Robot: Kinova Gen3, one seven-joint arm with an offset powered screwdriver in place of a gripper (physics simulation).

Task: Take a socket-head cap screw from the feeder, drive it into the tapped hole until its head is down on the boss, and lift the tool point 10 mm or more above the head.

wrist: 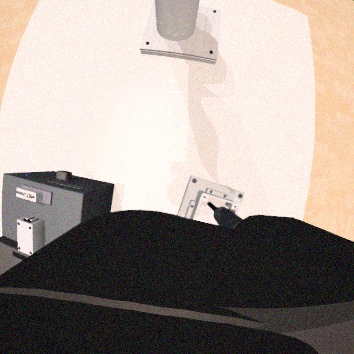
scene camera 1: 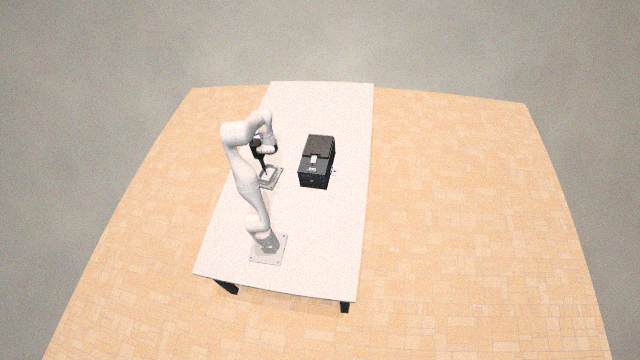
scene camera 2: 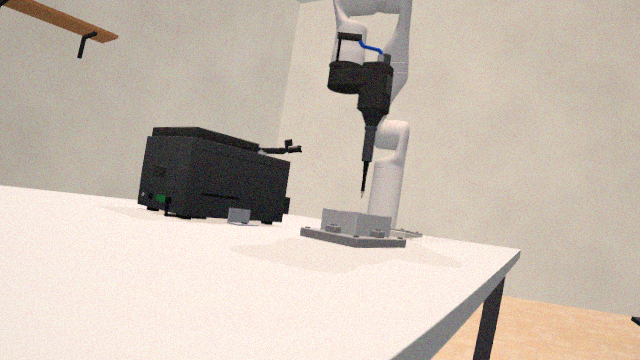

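Observation:
My screwdriver (scene camera 1: 266, 173) (scene camera 2: 362, 195) (wrist: 210, 204) points down with its tip a little above the grey block (scene camera 2: 341, 220) on its base plate (scene camera 2: 353, 242) (wrist: 187, 192). A small light piece at the tip, seen in the scene camera 2 view, looks like the screw (scene camera 2: 362, 193), held upright. The tip is apart from the block in that view. In the wrist view the tip appears over the block's light top face. The tapped hole cannot be made out. The black screw feeder (scene camera 1: 316, 162) (scene camera 2: 225, 175) (wrist: 55, 210) stands beside the block's plate.
The arm's base plate (scene camera 1: 257, 258) (wrist: 145, 51) is bolted near one end of the white table (scene camera 1: 320, 240) (scene camera 2: 150, 280). A small grey bracket (scene camera 2: 239, 216) stands by the feeder. A thin black arm (scene camera 2: 280, 150) sticks out from the feeder. A wooden shelf (scene camera 2: 65, 21) is on the wall.

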